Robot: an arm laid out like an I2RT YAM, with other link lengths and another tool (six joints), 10 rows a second.
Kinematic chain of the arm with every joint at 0, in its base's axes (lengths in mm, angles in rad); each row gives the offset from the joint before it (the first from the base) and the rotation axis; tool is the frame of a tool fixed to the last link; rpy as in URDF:
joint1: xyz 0 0 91.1 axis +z
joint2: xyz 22.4 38 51 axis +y
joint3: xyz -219.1 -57.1 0 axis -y
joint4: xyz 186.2 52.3 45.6 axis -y
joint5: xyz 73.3 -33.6 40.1 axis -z
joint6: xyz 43.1 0 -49 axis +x
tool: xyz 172 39 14 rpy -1.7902 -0.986 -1.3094
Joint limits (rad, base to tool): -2.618..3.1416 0..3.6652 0..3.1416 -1.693..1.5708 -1.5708..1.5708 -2.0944..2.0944
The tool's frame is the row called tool.
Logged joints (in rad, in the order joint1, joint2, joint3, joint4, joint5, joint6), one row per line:
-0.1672 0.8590 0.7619 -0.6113 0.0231 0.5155
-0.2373 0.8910 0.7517 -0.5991 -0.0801 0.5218
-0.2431 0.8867 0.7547 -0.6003 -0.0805 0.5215
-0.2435 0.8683 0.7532 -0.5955 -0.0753 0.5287
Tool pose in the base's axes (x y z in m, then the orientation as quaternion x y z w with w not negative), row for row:
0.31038 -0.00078 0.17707 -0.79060 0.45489 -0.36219 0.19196
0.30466 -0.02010 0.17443 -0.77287 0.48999 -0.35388 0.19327
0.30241 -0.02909 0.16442 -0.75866 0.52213 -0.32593 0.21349
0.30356 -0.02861 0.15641 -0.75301 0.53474 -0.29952 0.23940
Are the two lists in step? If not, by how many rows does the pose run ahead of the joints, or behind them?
The pose runs 2 rows behind the joints: the pose in row i belongs to the joints in row i - 2.
